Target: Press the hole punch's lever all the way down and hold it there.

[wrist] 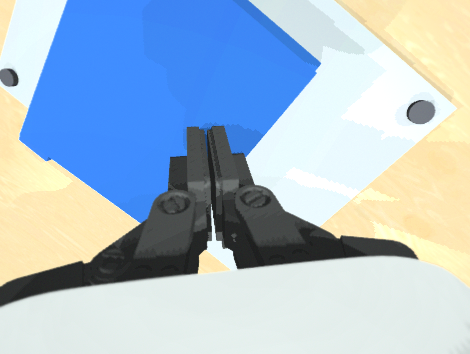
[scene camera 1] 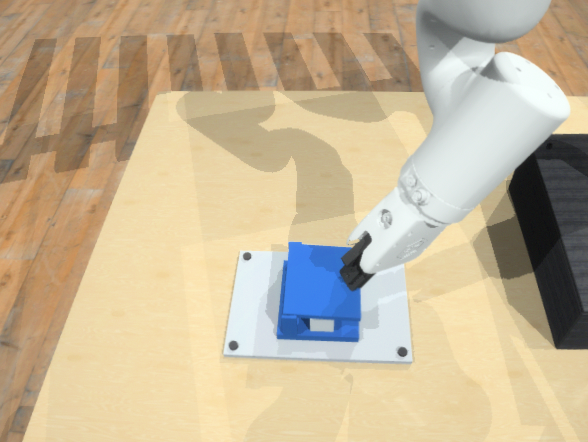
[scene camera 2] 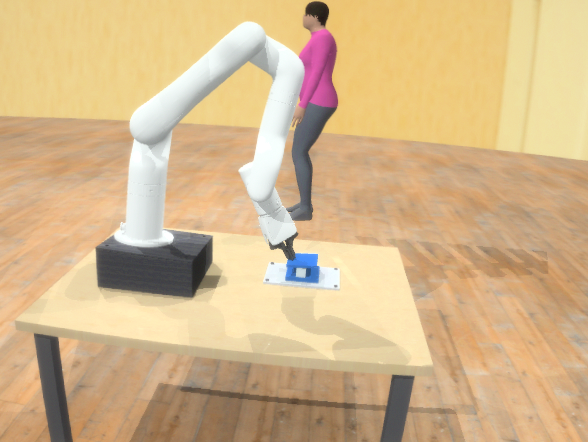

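The blue hole punch (scene camera 1: pixel 318 337) (scene camera 2: pixel 313 278) stands on a white base plate (scene camera 1: pixel 254 305) (scene camera 2: pixel 276 276) (wrist: pixel 320 135). Its lever, a flat blue plate (scene camera 1: pixel 317 285) (scene camera 2: pixel 306 260) (wrist: pixel 125 75), is the top part. A gap shows between lever and body at the side facing the scene cameras, with a pale block (scene camera 1: pixel 321 325) (scene camera 2: pixel 301 272) in it. My gripper (scene camera 1: pixel 350 281) (scene camera 2: pixel 291 257) (wrist: pixel 206 155) is shut and empty, tilted, with its fingertips at the lever's top near the edge on the arm's side. I cannot tell whether they touch it or how far it is pressed.
Dark round studs (scene camera 1: pixel 247 256) (scene camera 2: pixel 335 286) (wrist: pixel 421 111) mark the base plate's corners. The black pedestal (scene camera 1: pixel 565 225) (scene camera 2: pixel 145 270) carries the arm on the wooden table (scene camera 1: pixel 125 310) (scene camera 2: pixel 240 305). A person in a pink top (scene camera 2: pixel 324 65) stands beyond the table.
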